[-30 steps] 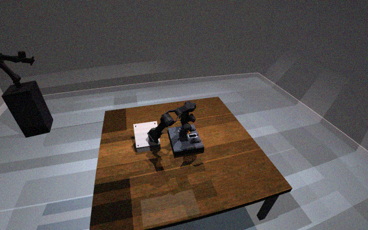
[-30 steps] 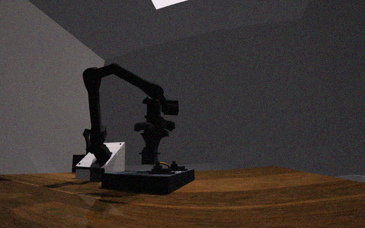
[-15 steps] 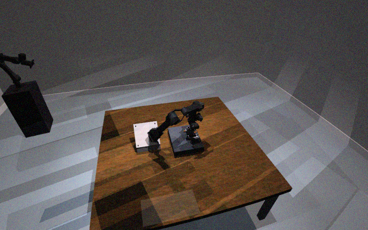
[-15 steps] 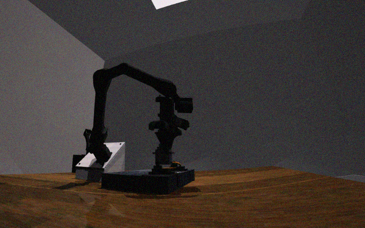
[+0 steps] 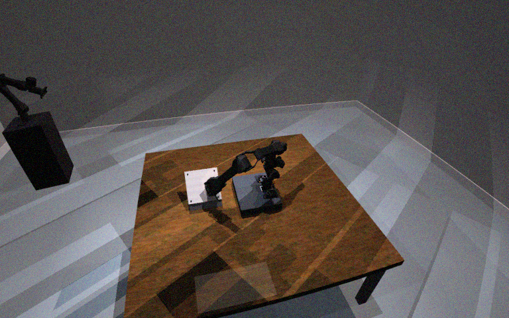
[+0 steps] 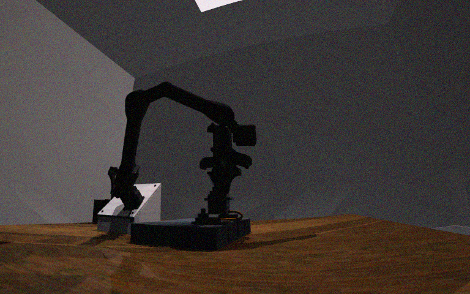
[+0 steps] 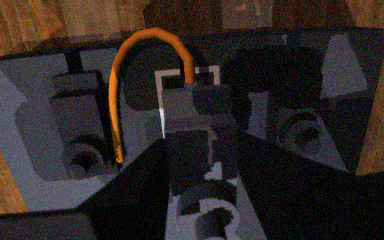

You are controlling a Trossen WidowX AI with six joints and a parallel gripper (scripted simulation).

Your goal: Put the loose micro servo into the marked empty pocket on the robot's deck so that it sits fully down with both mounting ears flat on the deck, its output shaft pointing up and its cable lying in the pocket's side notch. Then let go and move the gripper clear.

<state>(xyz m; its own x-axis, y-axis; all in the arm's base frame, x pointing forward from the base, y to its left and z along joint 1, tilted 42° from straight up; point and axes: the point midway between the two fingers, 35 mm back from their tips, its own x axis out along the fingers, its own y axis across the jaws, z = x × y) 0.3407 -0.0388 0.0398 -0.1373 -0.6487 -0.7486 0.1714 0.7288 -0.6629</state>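
Now: gripper tip 120 mm past the dark grey robot deck, 90 mm above it and 20 mm to the right of it.
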